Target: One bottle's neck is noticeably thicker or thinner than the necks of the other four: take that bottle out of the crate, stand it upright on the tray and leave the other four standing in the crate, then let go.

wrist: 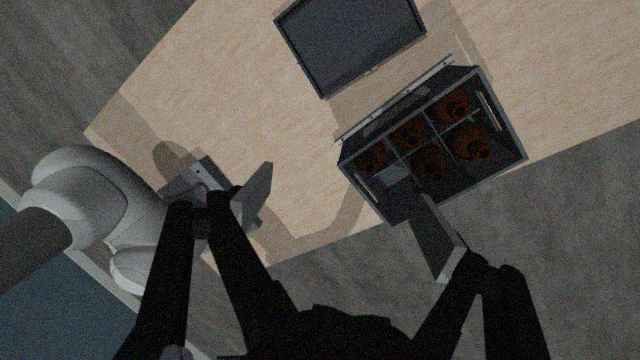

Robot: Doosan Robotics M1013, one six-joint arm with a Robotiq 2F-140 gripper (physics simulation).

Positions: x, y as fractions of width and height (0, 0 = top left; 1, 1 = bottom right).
Labels:
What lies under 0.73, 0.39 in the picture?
A bottle.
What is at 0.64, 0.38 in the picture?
A bottle.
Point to a bottle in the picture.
0.67, 0.45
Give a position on a bottle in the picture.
0.71, 0.30

